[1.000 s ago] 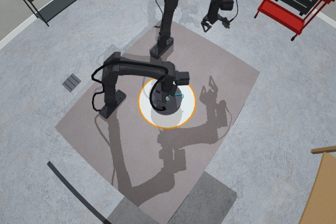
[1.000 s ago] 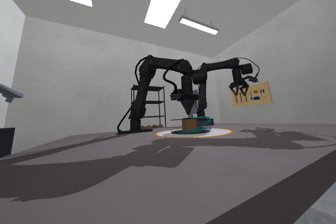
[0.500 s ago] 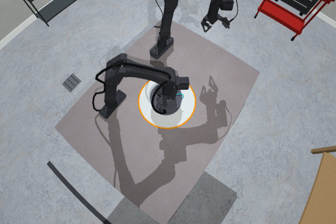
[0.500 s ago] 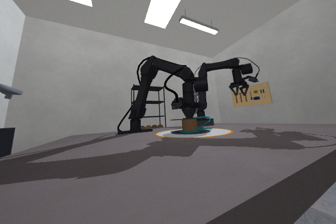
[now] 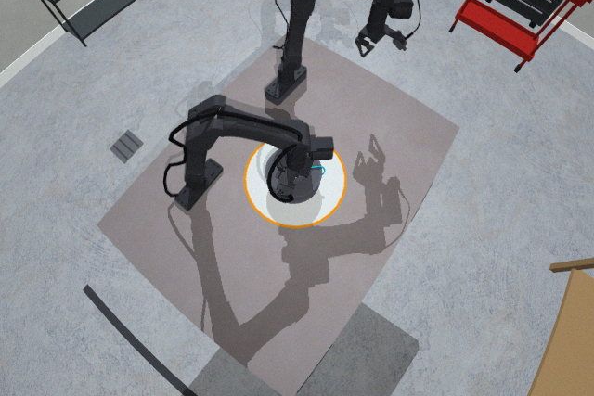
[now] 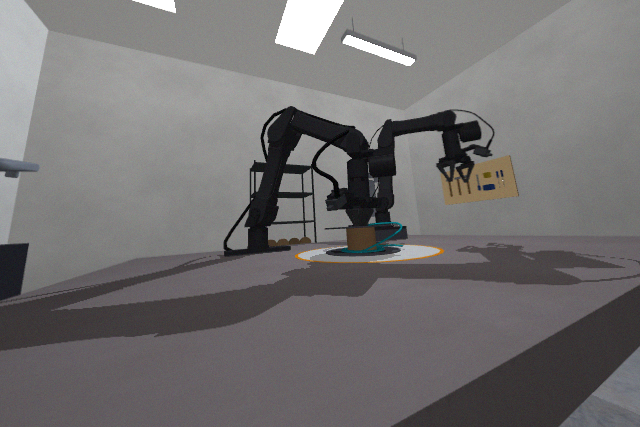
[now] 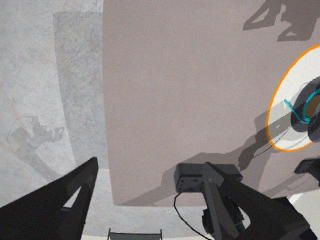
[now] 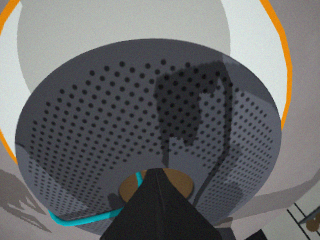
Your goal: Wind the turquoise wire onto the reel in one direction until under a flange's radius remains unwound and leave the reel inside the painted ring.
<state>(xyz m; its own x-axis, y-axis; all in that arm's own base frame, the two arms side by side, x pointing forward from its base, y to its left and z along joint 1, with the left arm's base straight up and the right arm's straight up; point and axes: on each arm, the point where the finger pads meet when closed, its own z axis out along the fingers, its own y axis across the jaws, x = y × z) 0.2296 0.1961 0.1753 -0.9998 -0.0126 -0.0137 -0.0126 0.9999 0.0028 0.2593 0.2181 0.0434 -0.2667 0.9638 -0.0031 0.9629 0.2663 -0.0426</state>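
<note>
The reel lies 10 mm below my right hand. Round my right hand: orange painted ring (10 mm to the left, 50 mm below).
</note>
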